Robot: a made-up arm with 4 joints.
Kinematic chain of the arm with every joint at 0, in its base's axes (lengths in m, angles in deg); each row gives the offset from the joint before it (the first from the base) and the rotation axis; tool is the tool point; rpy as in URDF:
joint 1: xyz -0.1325 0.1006 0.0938 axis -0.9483 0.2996 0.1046
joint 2: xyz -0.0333 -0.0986 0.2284 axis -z
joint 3: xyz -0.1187 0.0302 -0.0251 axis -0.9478 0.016 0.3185
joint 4: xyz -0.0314 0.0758 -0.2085 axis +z
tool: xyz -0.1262 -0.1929 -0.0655 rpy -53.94 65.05 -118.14
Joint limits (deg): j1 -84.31..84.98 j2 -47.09..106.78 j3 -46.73..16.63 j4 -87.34..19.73
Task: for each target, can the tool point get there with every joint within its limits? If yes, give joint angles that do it. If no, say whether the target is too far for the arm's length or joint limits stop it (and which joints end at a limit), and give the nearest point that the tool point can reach.
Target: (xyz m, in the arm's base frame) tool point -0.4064 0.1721 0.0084
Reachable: yes | joints -24.48 46.53 0.67 3.14
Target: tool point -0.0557 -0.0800 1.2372
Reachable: no: too far | nearest point -0.1814 0.0137 0.5524 | short by 0.703 m
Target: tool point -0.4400 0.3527 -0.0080
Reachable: yes | joints 48.57 14.10 -36.33 -66.99
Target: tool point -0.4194 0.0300 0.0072
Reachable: yes | joints 4.70 -1.23 -26.45 9.14
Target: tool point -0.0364 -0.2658 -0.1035
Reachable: no: joint limits stop it (at a limit: joint 2, joint 3, joint 4) | nearest point -0.1544 -0.2208 -0.0862 | short by 0.127 m
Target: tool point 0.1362 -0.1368 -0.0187
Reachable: no: joint limits stop it (at a limit: joint 1, joint 2, joint 3) | nearest point -0.0223 0.0048 -0.0457 | short by 0.214 m
